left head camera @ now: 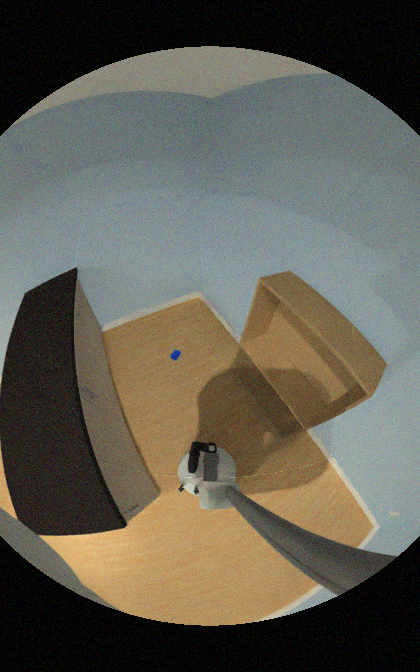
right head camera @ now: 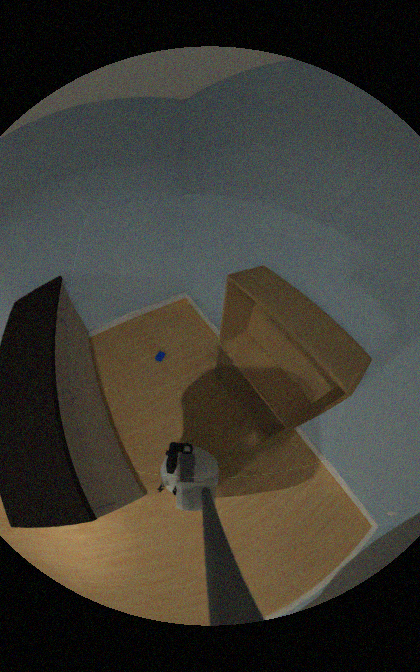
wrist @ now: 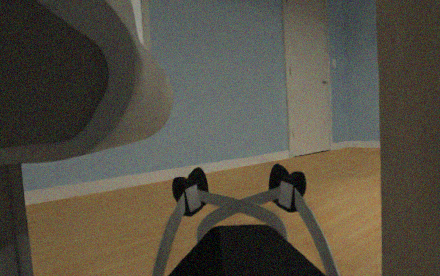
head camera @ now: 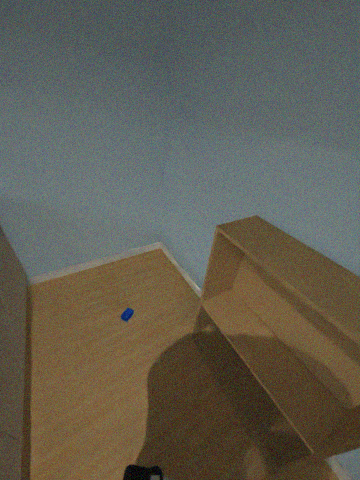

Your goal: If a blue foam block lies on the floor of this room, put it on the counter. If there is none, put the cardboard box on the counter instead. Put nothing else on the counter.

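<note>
A small blue block [head camera: 127, 314] [left head camera: 175, 355] [right head camera: 160, 356] lies on the wooden floor between the counter and the bookcase, toward the far corner. The counter [left head camera: 40, 415] [right head camera: 30, 415] has a dark top and stands at the left; its pale side shows in the head view. No object shows on the visible part of its top. My gripper [wrist: 238, 181] [left head camera: 189, 489] is open and empty, its two fingertips wide apart. It is close to my base, near the counter's near end and well away from the block. The cardboard box does not show.
A wooden bookcase [head camera: 300, 270] [left head camera: 322, 320] [right head camera: 300, 317] stands at the right by the wall. A large shadow covers the floor in front of it. Blue walls meet at the far corner. In the wrist view, a door [wrist: 307, 75] is behind the gripper and a brown panel [wrist: 410, 140] is at the right.
</note>
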